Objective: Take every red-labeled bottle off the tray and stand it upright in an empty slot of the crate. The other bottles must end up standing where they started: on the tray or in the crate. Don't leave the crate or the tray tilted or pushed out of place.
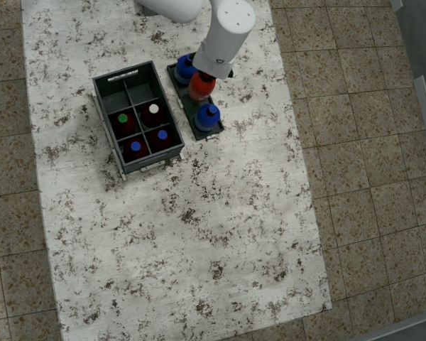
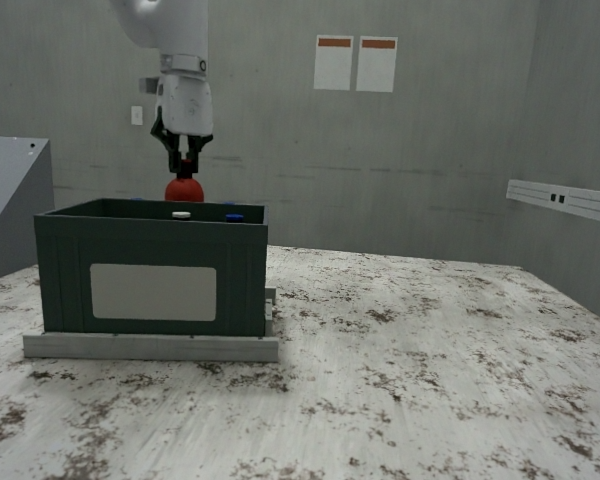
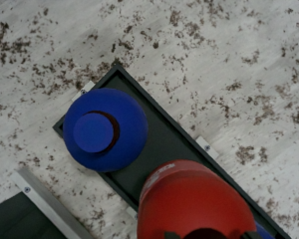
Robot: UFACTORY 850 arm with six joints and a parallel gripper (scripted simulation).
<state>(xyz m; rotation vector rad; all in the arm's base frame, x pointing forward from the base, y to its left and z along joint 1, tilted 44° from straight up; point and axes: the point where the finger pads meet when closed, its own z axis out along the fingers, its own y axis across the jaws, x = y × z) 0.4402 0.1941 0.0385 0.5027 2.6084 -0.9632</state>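
Right now the red-labeled bottle is 70 mm below my hand. Also, from my hand: tray (220 mm below); blue bottle (150 mm below, 80 mm behind, 30 mm to the right); dark crate (200 mm to the right, 150 mm below, 90 mm ahead).
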